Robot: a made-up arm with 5 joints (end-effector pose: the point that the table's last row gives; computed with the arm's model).
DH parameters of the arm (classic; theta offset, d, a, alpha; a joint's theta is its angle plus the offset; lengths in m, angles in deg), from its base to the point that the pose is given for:
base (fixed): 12.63 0 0.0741 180
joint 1: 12.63 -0.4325 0.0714 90
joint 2: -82.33 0 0.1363 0
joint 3: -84.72 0 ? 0
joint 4: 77.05 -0.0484 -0.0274 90
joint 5: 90 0.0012 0.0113 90
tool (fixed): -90 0.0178 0 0
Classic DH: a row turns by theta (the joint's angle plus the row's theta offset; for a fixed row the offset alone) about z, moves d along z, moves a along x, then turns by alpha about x.
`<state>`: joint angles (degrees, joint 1 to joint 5).
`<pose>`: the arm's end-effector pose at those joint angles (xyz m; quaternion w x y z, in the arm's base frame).
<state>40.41 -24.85 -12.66 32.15 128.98</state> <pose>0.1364 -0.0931 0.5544 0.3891 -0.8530 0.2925 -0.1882</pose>
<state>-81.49 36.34 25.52 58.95 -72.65</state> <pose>0.1605 0.1866 0.4469 0.6376 -0.2356 0.7217 -0.1305</pose>
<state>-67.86 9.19 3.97 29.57 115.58</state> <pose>0.1684 0.1536 0.4893 0.2398 -0.7622 -0.2787 0.5328</pose>
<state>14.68 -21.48 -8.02 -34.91 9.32</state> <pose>0.1978 -0.0522 0.5854 0.8309 -0.1360 -0.5181 -0.1507</pose>
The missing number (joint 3, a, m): -0.0937
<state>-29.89 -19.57 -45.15 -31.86 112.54</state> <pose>0.2168 0.0574 0.6434 0.5171 -0.4277 -0.5432 -0.5046</pose>
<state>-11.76 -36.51 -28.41 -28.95 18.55</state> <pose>0.1548 0.0007 0.6255 0.6824 -0.0356 -0.7285 -0.0481</pose>
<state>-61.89 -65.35 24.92 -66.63 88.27</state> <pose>0.1349 0.0691 0.5587 0.6538 -0.0582 -0.7078 -0.2609</pose>
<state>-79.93 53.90 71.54 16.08 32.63</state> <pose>0.1205 0.1200 0.4504 0.0720 -0.6530 0.6350 0.4064</pose>
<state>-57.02 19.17 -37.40 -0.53 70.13</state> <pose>0.2238 0.1985 0.5321 0.7543 -0.4344 -0.3878 0.3032</pose>
